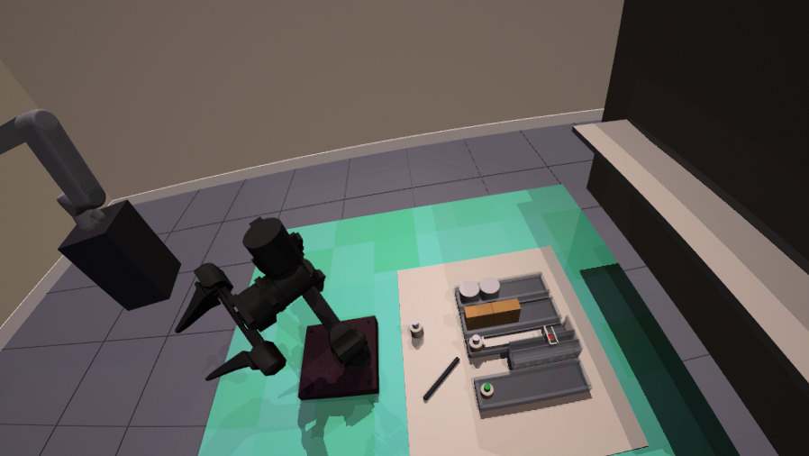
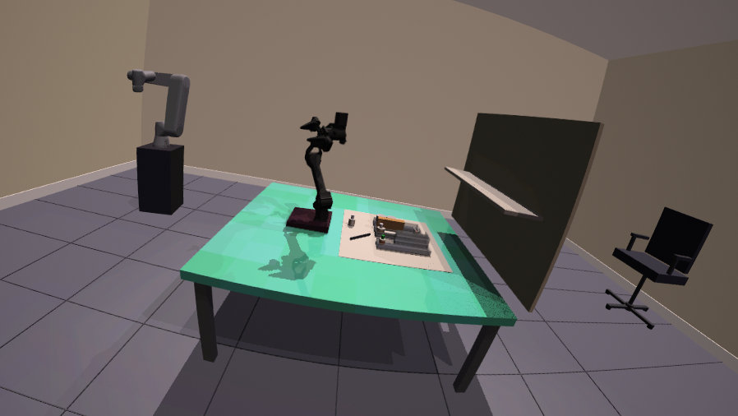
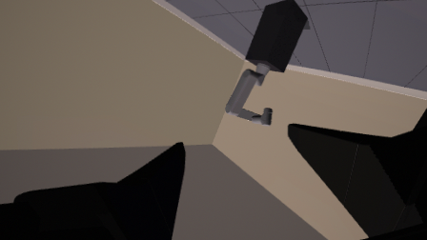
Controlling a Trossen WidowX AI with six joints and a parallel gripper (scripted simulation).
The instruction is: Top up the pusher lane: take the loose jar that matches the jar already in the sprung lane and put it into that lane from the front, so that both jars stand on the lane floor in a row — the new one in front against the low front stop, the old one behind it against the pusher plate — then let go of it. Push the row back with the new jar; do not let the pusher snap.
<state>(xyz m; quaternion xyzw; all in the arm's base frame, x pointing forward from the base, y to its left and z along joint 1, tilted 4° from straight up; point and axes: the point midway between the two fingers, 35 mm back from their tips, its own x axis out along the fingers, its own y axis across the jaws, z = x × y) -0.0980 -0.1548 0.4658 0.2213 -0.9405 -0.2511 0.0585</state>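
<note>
Now: the beige mat 540 mm ahead of my gripper tip, 490 mm below it and 110 mm to the left of it. From my gripper tip the other things lie so: black pen: 480 mm below, 360 mm ahead, 60 mm to the left; red mark: 650 mm ahead, 420 mm below, 40 mm to the left; sprung lane: 610 mm ahead, 470 mm below, 60 mm to the left.
</note>
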